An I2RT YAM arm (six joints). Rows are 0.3 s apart.
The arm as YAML. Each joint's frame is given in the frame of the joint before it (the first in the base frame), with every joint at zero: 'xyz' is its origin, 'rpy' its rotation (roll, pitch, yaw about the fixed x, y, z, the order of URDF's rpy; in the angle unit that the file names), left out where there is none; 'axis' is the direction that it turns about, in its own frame. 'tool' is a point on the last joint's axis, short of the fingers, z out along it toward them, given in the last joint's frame.
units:
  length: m
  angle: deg
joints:
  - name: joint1
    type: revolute
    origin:
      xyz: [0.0, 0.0, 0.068]
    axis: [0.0, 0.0, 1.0]
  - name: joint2
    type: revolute
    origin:
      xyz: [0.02, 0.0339, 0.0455]
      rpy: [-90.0, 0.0, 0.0]
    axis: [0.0, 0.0, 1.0]
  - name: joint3
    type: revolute
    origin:
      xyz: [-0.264, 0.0, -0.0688]
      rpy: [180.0, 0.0, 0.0]
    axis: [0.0, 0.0, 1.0]
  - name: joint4
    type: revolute
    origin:
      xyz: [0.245, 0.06, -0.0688]
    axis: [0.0, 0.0, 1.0]
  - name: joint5
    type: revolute
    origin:
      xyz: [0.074, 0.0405, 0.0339]
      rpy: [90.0, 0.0, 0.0]
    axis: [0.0, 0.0, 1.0]
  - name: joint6
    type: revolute
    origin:
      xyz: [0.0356, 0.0, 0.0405]
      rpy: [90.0, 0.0, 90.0]
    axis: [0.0, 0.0, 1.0]
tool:
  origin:
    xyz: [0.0, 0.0, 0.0]
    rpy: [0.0, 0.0, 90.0]
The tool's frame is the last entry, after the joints.
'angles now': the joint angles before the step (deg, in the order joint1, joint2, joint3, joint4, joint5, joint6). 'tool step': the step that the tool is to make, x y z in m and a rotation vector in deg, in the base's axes. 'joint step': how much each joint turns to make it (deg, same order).
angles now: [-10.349 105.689 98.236 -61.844 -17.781 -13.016]
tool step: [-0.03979 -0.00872 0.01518 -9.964 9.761 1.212]
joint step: [-1.574 -4.283 -0.458 -12.830 10.427 -6.054]
